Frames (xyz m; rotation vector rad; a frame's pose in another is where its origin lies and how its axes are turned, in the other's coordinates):
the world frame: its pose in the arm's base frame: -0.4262 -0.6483 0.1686 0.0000 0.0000 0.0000
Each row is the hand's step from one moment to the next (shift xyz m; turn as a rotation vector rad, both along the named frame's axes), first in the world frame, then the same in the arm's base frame.
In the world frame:
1: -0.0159 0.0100 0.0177 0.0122 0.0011 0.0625
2: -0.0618 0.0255 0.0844 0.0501 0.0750 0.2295
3: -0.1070 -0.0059 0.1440 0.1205 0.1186 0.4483
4: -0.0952 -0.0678 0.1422 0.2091 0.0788 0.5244
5: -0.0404 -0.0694 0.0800 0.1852 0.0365 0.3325
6: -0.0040 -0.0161 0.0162 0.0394 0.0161 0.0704
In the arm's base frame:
1: -0.0159 0.0100 0.0177 0.0122 0.0011 0.0625
2: -0.0618 0.0255 0.0844 0.0501 0.0750 0.2295
3: -0.1070 -0.0059 0.1440 0.1205 0.1186 0.4483
4: -0.0952 -0.0678 0.1422 0.2091 0.0788 0.5244
5: -0.0404 -0.0694 0.0800 0.1852 0.0365 0.3325
6: -0.0040 -0.0161 0.0162 0.0394 0.0161 0.0704

